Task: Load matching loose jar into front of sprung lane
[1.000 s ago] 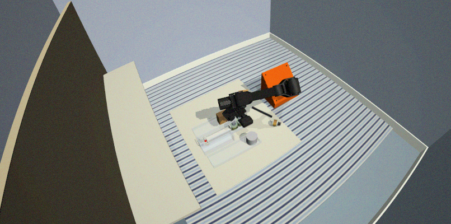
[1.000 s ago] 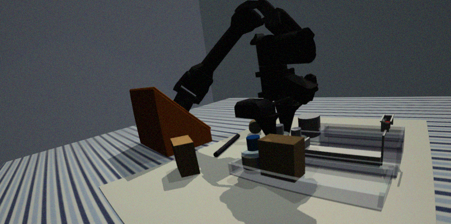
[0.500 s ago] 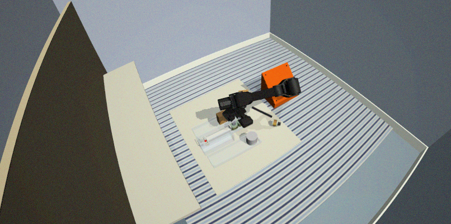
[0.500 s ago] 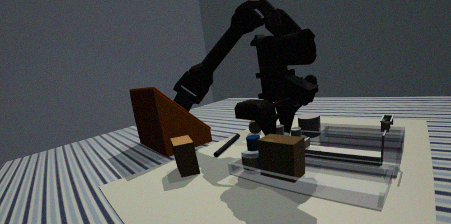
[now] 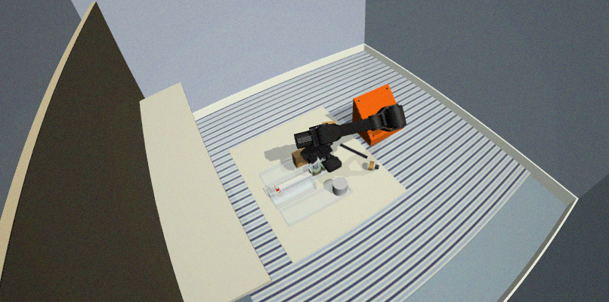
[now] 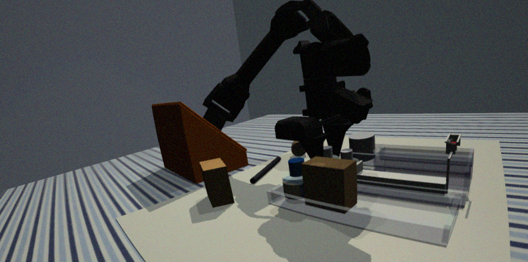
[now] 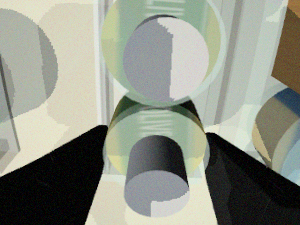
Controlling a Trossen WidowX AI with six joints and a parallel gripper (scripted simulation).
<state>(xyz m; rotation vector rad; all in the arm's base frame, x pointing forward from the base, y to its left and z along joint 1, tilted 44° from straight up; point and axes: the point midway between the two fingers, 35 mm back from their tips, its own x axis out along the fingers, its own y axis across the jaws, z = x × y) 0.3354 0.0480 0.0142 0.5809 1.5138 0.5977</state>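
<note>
Right now the blue-lidded jar is 80 mm to the right of my gripper tip and 10 mm above it. From my gripper tip the other things lie so: pusher plate 150 mm ahead, 30 mm to the left, 20 mm above; then grey can 130 mm to the left; then clear lane tray 140 mm ahead, 30 mm to the left, 10 mm below.
</note>
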